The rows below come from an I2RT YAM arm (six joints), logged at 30 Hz.
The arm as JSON. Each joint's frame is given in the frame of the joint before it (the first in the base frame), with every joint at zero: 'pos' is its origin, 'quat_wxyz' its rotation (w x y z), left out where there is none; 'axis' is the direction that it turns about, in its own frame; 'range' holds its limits. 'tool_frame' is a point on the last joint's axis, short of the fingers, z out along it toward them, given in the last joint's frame.
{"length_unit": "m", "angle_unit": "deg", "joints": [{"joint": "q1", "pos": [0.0, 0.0, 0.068], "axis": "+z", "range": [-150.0, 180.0]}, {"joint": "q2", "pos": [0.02, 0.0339, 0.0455], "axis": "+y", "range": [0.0, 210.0]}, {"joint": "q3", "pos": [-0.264, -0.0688, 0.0], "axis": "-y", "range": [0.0, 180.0]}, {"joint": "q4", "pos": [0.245, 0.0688, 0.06], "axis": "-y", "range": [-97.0, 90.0]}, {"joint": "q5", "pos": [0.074, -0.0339, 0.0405], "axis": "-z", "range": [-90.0, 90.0]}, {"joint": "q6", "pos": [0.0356, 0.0, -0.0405], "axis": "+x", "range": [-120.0, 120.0]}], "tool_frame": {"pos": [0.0, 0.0, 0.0], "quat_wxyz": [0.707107, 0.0, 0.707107, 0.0]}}
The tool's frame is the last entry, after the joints.
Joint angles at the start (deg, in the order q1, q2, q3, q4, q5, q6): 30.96 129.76 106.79 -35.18 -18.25 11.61
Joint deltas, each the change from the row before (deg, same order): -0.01 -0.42 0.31 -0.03 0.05 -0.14; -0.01 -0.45 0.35 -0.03 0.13 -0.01; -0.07 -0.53 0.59 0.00 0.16 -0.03; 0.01 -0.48 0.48 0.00 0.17 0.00; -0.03 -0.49 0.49 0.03 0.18 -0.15; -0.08 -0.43 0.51 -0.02 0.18 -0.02; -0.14 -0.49 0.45 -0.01 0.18 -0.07; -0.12 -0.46 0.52 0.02 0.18 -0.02
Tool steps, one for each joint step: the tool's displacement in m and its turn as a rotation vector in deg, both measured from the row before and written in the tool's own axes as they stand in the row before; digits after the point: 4 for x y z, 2 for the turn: -0.0025 0.0018 -0.0041 -0.08 -0.67 -0.35; -0.0028 0.0019 -0.0044 -0.01 -0.75 -0.24; -0.0042 0.0021 -0.0060 -0.02 -1.10 -0.32; -0.0035 0.0024 -0.0051 -0.02 -0.93 -0.30; -0.0037 0.0021 -0.0053 0.00 -0.99 -0.43; -0.0037 0.0015 -0.0050 0.05 -0.92 -0.24; -0.0037 0.0011 -0.0054 0.08 -0.95 -0.24; -0.0040 0.0013 -0.0054 0.06 -1.01 -0.22
